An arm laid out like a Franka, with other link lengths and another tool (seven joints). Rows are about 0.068 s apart.
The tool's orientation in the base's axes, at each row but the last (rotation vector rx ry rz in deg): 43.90, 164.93, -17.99; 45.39, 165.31, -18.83; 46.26, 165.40, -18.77; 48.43, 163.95, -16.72; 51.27, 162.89, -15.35; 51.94, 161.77, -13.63; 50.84, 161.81, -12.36; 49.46, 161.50, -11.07; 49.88, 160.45, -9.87; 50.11, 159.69, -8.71; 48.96, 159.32, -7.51; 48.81, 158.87, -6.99; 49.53, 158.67, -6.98
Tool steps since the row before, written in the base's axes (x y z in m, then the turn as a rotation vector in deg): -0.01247, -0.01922, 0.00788, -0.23, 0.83, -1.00; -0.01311, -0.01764, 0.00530, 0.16, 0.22, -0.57; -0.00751, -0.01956, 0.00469, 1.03, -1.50, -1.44; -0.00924, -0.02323, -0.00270, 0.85, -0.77, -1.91; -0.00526, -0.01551, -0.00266, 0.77, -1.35, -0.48; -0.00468, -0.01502, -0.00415, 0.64, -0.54, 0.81; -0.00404, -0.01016, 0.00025, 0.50, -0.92, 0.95; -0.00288, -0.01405, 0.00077, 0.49, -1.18, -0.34; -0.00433, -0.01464, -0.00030, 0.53, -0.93, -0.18; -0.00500, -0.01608, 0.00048, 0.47, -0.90, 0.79; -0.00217, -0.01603, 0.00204, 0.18, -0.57, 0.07; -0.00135, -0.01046, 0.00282, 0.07, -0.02, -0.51; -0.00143, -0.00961, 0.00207, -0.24, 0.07, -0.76
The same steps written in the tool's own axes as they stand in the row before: 0.00008, -0.02387, -0.00414, 0.78, 0.75, 0.75; 0.00161, -0.02248, -0.00174, 0.08, 0.37, 0.51; -0.00418, -0.02106, -0.00030, -1.36, -0.46, 1.82; -0.00392, -0.02380, 0.00710, -0.74, 0.11, 2.10; -0.00377, -0.01521, 0.00544, -1.28, -0.58, 0.82; -0.00382, -0.01439, 0.00655, -0.98, -0.14, -0.61; -0.00240, -0.01060, 0.00119, -1.11, -0.54, -0.69; -0.00542, -0.01323, 0.00135, -0.96, -0.67, 0.61; -0.00446, -0.01445, 0.00210, -0.89, -0.45, 0.42; -0.00499, -0.01604, 0.00127, -1.06, -0.49, -0.54; -0.00745, -0.01450, 0.00004, -0.47, -0.37, 0.05; -0.00530, -0.00944, -0.00145, 0.06, 0.03, 0.51; -0.00466, -0.00873, -0.00086, 0.42, -0.07, 0.68
